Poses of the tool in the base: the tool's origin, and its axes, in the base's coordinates. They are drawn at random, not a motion.
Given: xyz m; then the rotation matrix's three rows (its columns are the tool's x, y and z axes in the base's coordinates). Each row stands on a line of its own.
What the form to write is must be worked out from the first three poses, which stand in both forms.
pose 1, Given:
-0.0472, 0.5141, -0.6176
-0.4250, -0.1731, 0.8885
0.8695, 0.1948, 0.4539
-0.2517, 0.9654, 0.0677
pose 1, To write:
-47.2, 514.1, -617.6
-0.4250, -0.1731, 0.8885
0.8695, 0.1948, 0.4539
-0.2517, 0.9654, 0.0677

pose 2, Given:
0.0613, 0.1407, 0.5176
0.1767, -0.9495, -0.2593
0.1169, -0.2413, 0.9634
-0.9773, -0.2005, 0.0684
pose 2, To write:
61.3, 140.7, 517.6
0.1767, -0.9495, -0.2593
0.1169, -0.2413, 0.9634
-0.9773, -0.2005, 0.0684

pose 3, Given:
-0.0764, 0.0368, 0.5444
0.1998, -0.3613, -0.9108
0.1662, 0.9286, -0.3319
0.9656, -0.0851, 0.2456
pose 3, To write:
-76.4, 36.8, 544.4
0.1998, -0.3613, -0.9108
0.1662, 0.9286, -0.3319
0.9656, -0.0851, 0.2456

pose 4, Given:
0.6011, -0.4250, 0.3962
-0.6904, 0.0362, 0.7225
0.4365, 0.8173, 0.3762
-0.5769, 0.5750, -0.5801
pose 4, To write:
601.1, -425.0, 396.2
-0.6904, 0.0362, 0.7225
0.4365, 0.8173, 0.3762
-0.5769, 0.5750, -0.5801

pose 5, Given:
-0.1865, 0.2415, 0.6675
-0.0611, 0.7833, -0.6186
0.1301, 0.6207, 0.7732
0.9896, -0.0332, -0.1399
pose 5, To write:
-186.5, 241.5, 667.5
-0.0611, 0.7833, -0.6186
0.1301, 0.6207, 0.7732
0.9896, -0.0332, -0.1399

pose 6, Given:
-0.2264, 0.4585, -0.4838
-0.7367, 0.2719, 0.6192
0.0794, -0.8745, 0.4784
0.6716, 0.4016, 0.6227
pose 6, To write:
-226.4, 458.5, -483.8
-0.7367, 0.2719, 0.6192
0.0794, -0.8745, 0.4784
0.6716, 0.4016, 0.6227

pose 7, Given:
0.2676, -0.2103, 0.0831
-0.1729, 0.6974, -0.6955
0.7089, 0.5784, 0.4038
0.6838, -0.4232, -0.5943
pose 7, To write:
267.6, -210.3, 83.1
-0.1729, 0.6974, -0.6955
0.7089, 0.5784, 0.4038
0.6838, -0.4232, -0.5943

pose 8, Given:
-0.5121, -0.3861, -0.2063
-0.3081, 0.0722, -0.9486
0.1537, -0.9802, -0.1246
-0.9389, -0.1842, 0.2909
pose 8, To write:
-512.1, -386.1, -206.3
-0.3081, 0.0722, -0.9486
0.1537, -0.9802, -0.1246
-0.9389, -0.1842, 0.2909

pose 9, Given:
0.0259, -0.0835, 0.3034
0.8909, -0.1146, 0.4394
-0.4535, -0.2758, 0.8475
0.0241, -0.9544, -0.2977
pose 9, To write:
25.9, -83.5, 303.4
0.8909, -0.1146, 0.4394
-0.4535, -0.2758, 0.8475
0.0241, -0.9544, -0.2977

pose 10, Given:
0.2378, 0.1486, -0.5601
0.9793, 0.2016, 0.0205
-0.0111, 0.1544, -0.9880
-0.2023, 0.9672, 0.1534
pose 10, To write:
237.8, 148.6, -560.1
0.9793, 0.2016, 0.0205
-0.0111, 0.1544, -0.9880
-0.2023, 0.9672, 0.1534

